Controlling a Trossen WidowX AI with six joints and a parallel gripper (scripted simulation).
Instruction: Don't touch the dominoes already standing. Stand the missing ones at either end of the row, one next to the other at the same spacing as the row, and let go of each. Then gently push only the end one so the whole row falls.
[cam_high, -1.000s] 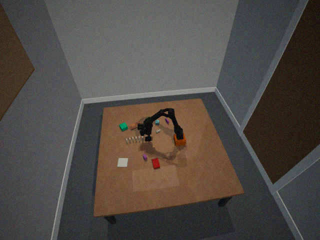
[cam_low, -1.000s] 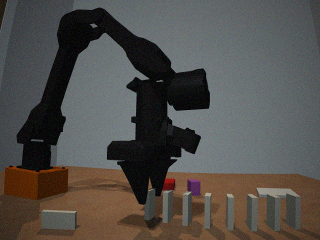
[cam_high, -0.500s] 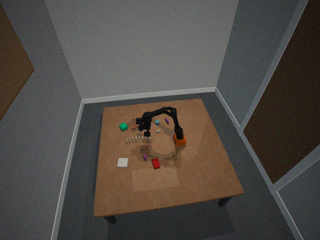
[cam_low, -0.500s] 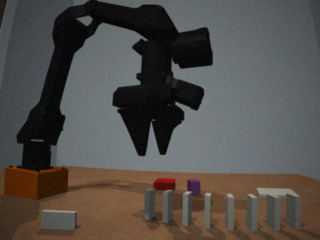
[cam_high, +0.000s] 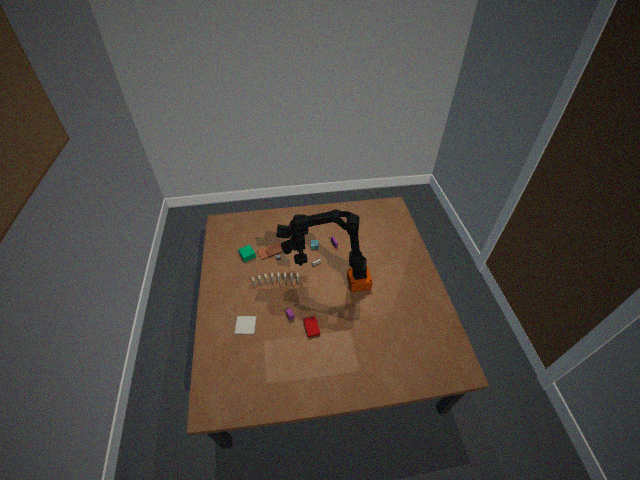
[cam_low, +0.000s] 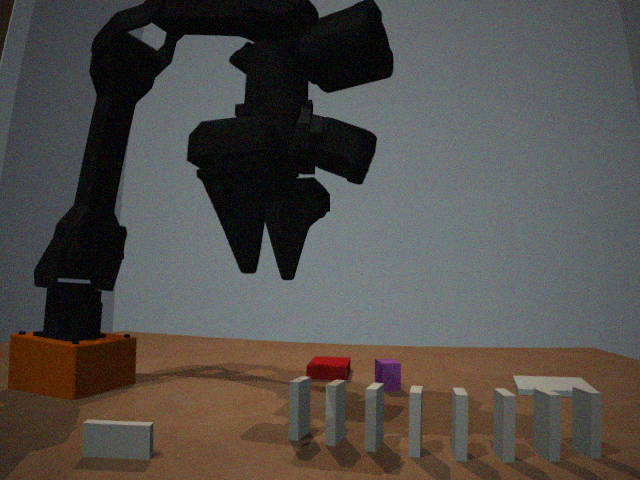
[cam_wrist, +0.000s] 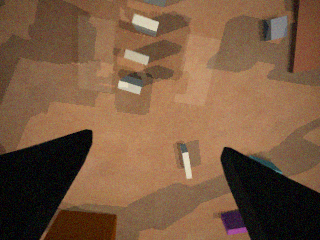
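Now: the teal cube 190 mm to the right of my gripper tip, 120 mm below it and 110 mm behind it. Also, from my gripper tip: small grey piece 140 mm to the right, 130 mm below, 110 mm ahead; orange slab 200 mm to the right, 140 mm ahead, 130 mm below; purple cube 250 mm to the left, 120 mm below, 80 mm ahead.
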